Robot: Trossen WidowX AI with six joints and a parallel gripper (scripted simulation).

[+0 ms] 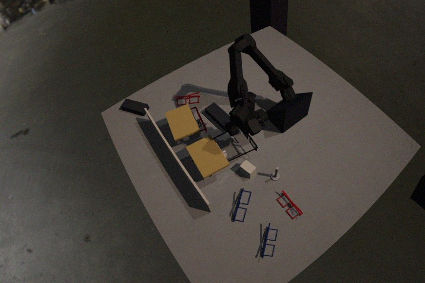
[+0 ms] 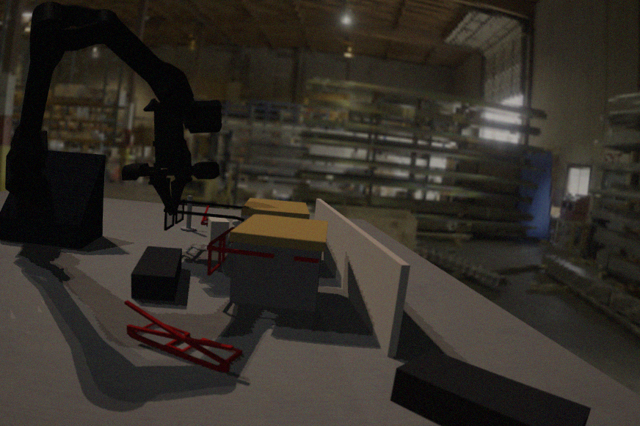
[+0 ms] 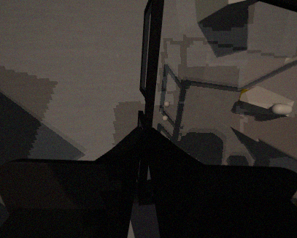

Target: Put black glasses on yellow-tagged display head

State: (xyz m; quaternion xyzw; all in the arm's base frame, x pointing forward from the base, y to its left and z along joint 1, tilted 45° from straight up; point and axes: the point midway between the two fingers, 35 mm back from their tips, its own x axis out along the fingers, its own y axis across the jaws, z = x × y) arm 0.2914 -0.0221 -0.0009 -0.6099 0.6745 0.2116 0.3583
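Now: the display head 18 cm ahead of my gripper tip, 2 cm to the right of it and 2 cm below it. Round my gripper tip: grey post stand 3 cm ahead, 22 cm to the left, 5 cm below; white block 10 cm ahead, 11 cm to the left, 5 cm below; white board 30 cm ahead, 15 cm to the right, 2 cm below.
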